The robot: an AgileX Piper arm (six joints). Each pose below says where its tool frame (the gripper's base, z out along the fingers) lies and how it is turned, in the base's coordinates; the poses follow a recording.
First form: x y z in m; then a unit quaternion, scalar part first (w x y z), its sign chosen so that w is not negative.
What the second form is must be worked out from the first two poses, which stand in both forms.
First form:
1: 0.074, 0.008, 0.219, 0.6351, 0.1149, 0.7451, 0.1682
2: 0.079, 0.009, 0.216, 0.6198, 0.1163, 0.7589, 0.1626
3: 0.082, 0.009, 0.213, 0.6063, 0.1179, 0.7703, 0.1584
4: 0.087, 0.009, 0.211, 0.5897, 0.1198, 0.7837, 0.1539
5: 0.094, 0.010, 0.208, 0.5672, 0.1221, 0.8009, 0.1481
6: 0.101, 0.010, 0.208, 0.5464, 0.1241, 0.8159, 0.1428
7: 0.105, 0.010, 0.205, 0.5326, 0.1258, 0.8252, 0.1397
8: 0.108, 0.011, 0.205, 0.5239, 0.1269, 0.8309, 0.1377
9: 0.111, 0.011, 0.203, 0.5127, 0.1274, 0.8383, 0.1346
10: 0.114, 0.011, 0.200, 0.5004, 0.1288, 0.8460, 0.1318
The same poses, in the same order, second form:
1: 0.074, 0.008, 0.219, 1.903, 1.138, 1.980
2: 0.079, 0.009, 0.216, 2.000, 1.126, 2.067
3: 0.082, 0.009, 0.213, 2.077, 1.112, 2.136
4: 0.087, 0.009, 0.211, 2.163, 1.092, 2.212
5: 0.094, 0.010, 0.208, 2.265, 1.060, 2.303
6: 0.101, 0.010, 0.208, 2.347, 1.028, 2.375
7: 0.105, 0.010, 0.205, 2.394, 1.004, 2.415
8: 0.108, 0.011, 0.205, 2.422, 0.989, 2.438
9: 0.111, 0.011, 0.203, 2.459, 0.971, 2.469
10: 0.114, 0.011, 0.200, 2.493, 0.949, 2.498
